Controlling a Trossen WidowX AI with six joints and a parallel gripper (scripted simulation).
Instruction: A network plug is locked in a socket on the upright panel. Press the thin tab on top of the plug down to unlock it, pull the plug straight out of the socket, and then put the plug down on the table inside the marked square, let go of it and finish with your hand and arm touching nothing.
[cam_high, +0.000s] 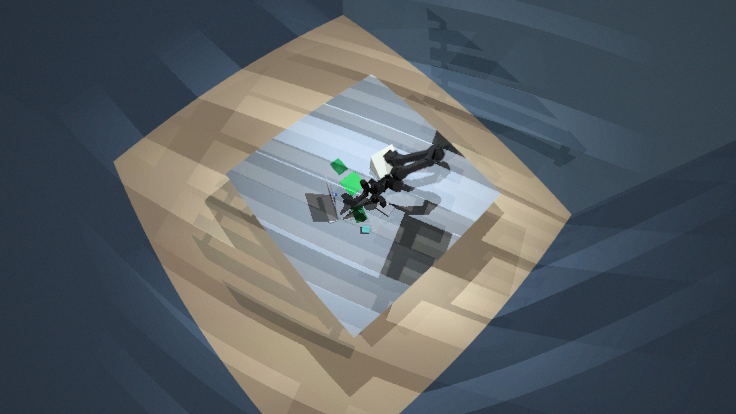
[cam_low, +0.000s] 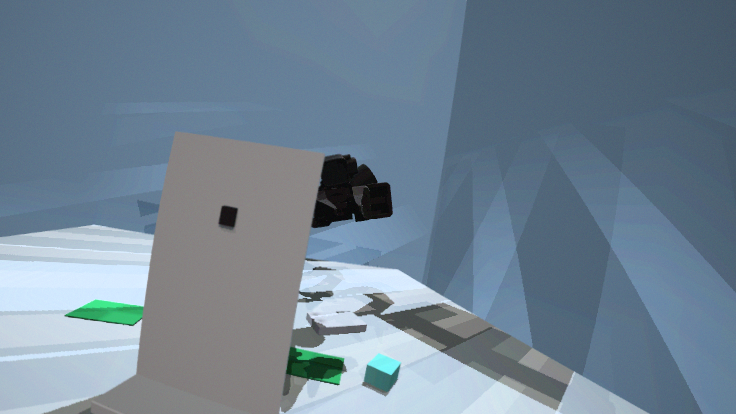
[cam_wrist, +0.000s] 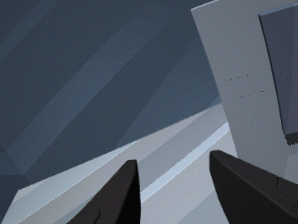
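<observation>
My gripper tip is 6 cm short of the blue plug, 14 cm to the left of it and 3 cm above it. From my gripper tip the other things lie so: flat grey piece (15 cm behind, 6 cm to the left, 23 cm below); then cyan cube (3 cm ahead, 9 cm to the left, 22 cm below); then grey upright panel (8 cm ahead, 14 cm to the right, 11 cm below).
</observation>
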